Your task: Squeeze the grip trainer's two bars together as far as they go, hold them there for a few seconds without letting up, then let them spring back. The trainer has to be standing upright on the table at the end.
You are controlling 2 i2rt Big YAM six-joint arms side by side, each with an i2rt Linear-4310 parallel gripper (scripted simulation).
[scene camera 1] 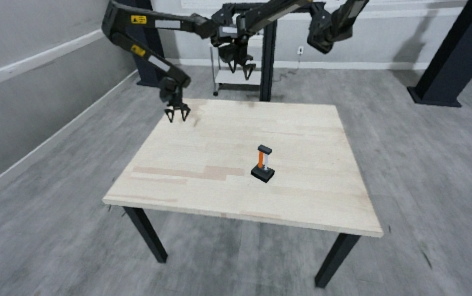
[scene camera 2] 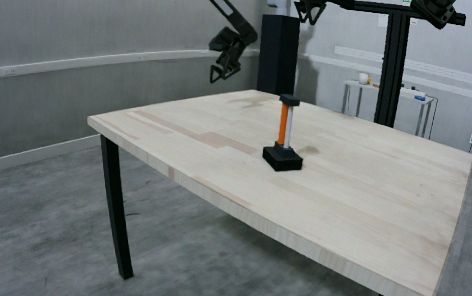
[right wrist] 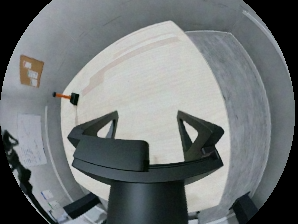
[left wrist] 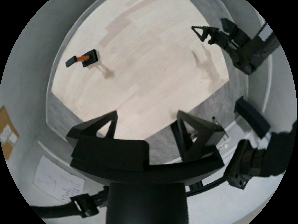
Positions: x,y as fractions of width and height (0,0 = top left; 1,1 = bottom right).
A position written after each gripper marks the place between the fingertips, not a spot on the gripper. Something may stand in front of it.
Note:
In view: the left gripper (left wrist: 0.49,0.51), the right gripper (right wrist: 0.49,0.51) and a grip trainer (scene camera 2: 0.60,0.54).

